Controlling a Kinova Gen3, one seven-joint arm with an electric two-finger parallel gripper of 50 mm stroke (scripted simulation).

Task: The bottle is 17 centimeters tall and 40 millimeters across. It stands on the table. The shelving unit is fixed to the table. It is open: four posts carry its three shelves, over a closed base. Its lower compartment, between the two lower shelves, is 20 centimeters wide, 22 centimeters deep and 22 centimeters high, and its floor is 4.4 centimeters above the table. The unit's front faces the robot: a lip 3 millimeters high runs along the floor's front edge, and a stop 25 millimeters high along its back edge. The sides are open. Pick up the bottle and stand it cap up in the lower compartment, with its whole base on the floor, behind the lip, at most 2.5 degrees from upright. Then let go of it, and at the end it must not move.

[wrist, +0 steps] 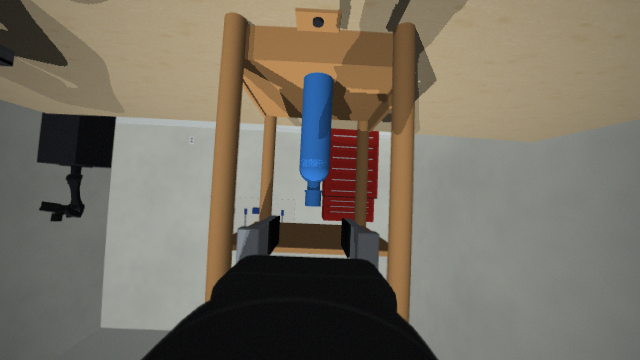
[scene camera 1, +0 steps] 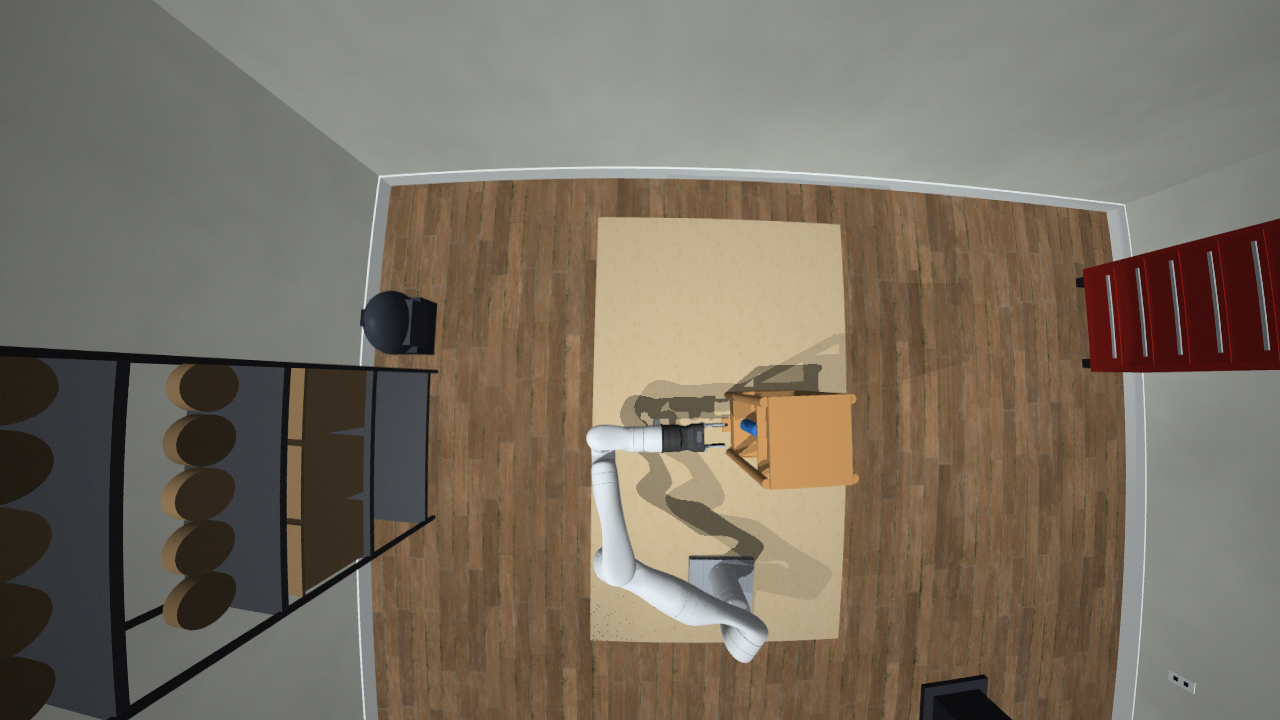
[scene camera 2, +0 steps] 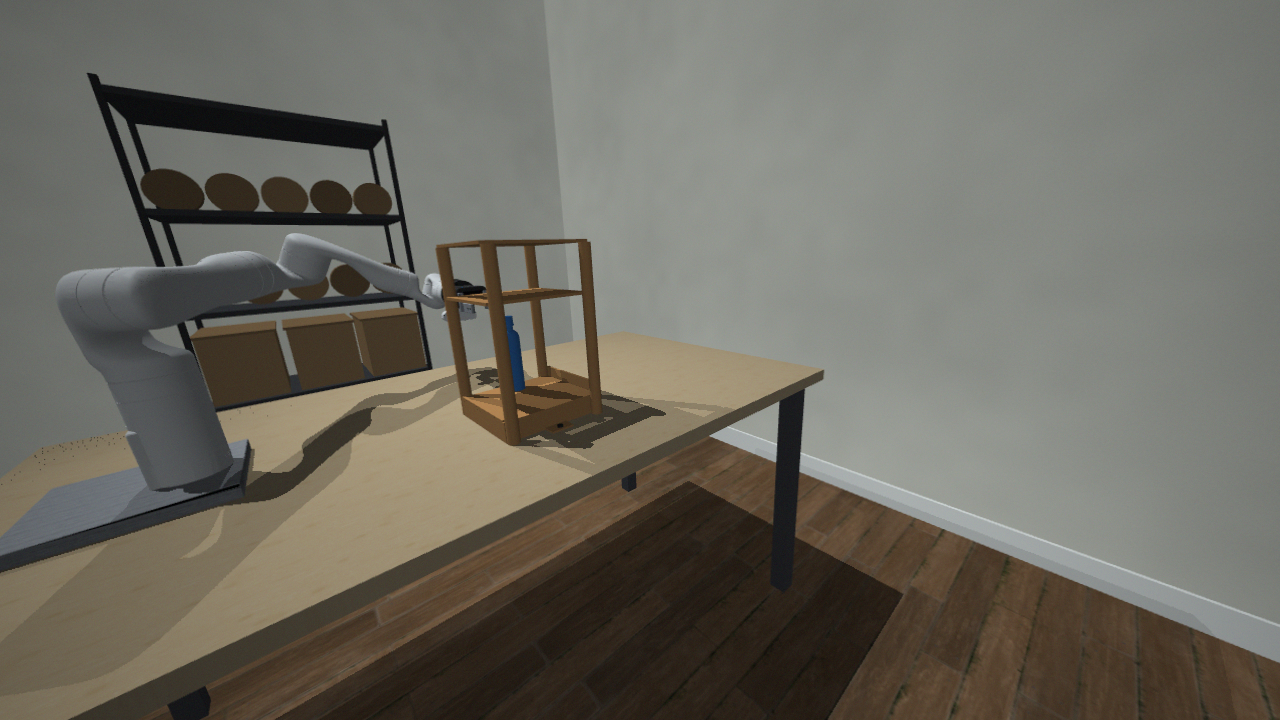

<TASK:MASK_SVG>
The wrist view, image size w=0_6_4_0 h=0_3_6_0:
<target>my gripper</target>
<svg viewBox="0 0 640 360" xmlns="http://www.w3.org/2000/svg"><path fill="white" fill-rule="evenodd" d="M141 359L438 360L417 331L397 313L396 294L378 271L379 234L377 232L366 231L352 219L342 218L341 246L347 258L270 256L279 243L280 216L271 215L252 226L242 226L237 229L236 264L214 285L210 300L186 316Z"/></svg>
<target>bottle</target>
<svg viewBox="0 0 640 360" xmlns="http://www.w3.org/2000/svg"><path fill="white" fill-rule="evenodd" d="M314 72L304 77L299 170L302 178L308 182L307 190L305 190L305 206L320 207L322 193L320 191L320 182L327 178L330 170L333 78L325 73Z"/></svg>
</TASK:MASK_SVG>
